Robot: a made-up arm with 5 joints.
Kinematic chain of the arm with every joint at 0, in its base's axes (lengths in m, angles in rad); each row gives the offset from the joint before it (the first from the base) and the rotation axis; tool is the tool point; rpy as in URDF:
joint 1: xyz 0 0 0.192 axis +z
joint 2: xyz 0 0 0 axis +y
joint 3: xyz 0.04 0 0.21 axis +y
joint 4: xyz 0.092 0 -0.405 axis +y
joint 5: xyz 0.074 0 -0.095 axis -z
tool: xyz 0 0 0 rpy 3.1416 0 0
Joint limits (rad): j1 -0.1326..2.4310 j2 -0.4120..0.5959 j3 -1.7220..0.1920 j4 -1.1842..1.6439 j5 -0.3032..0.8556
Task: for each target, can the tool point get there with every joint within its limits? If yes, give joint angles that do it. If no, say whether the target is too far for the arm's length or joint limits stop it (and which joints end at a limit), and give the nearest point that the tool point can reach.
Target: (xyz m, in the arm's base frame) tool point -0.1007 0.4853 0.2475
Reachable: yes | joints 1.7753 -0.2131 -0.9332 0.9118 0.4118
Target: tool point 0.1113 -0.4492 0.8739
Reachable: no: too far | nearest point 0.1971 -0.0263 0.8053 | short by 0.437 m
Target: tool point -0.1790 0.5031 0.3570
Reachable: yes | joints 1.9127 0.0854 -1.1160 -0.7053 0.4626
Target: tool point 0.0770 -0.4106 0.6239
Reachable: no: joint limits stop it (at a limit: joint 1, joint 2, joint 4) | nearest point 0.2164 -0.0289 0.7339 | short by 0.421 m
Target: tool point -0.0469 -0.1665 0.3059
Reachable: no: joint limits stop it (at a limit: joint 2, joint 3, joint 4) | nearest point -0.0513 -0.1822 0.0163 | short by 0.290 m
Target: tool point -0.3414 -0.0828 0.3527
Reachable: no: joint limits stop it (at a limit: joint 1, joint 2, joint 4) | nearest point -0.2816 0.2423 0.3211 | short by 0.332 m
